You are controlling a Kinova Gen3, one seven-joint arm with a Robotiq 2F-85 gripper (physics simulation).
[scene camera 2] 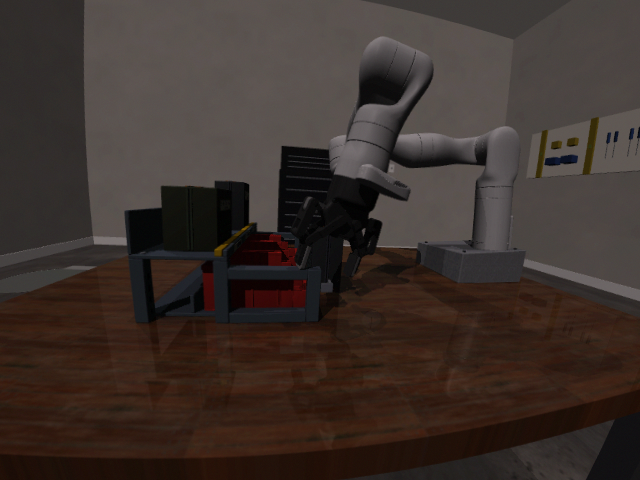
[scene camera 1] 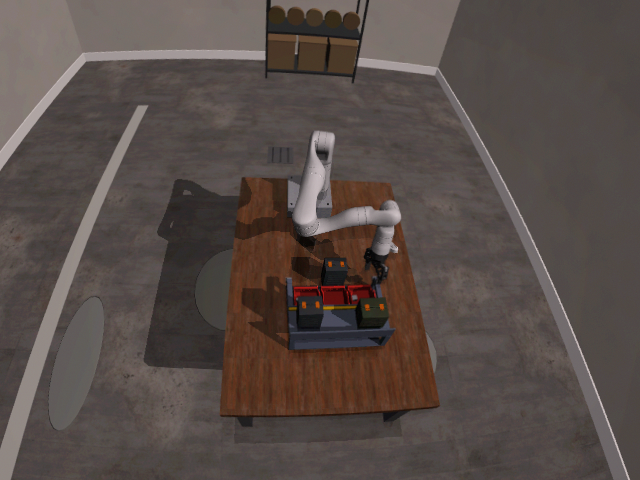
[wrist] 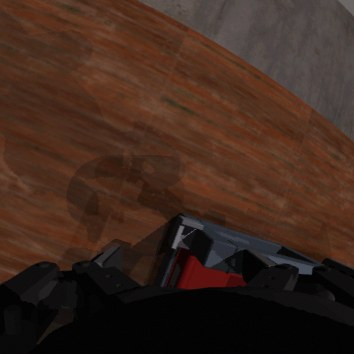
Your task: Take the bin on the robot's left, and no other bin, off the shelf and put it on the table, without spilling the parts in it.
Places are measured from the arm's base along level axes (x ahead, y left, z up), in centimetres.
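Pixels of known places: gripper, between the fingertips: (scene camera 2: 325,271) (scene camera 1: 372,276) (wrist: 182,262); arm's base, origin of its link: (scene camera 2: 489,247).
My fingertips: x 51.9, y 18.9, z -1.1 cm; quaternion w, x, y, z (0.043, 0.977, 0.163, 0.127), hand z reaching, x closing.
Ahead of a thing's pixels: the offset from my fingertips to its top centre. Level surfaces: height alone.
Three red bins stand side by side in the grey-blue shelf (scene camera 1: 341,334) (scene camera 2: 221,291). The bin on the robot's left (scene camera 1: 361,295) (scene camera 2: 273,298) (wrist: 200,276) is at the right end of the row in the first scene view. A small light part shows in it; its other contents are unclear. The middle bin @(dx +10.8, dy -16.5, dz +0.6 cm) (scene camera 1: 334,296) and the far bin @(dx +11.0, dy -27.7, dz +0.6 cm) (scene camera 1: 306,295) are beside it. My gripper (scene camera 1: 373,274) (scene camera 2: 327,270) (wrist: 182,262) is open and empty, tilted at the shelf's front corner. One finger is by the side rail and bin front, the other outside, over the table.
An olive box @(dx +20.6, dy -5.1, dz +12.4 cm) (scene camera 1: 372,313) (scene camera 2: 192,219) and a black box @(dx +20.4, dy -28.2, dz +14.9 cm) (scene camera 1: 310,314) (scene camera 2: 232,202) stand on the shelf's upper board, behind a yellow-edged rail. Another dark box @(dx -2.5, dy -15.9, dz +5.7 cm) (scene camera 1: 334,272) stands on the table @(dz -7.5 cm) (scene camera 1: 330,379) (scene camera 2: 413,361) (wrist: 125,90), in front of the middle bin.
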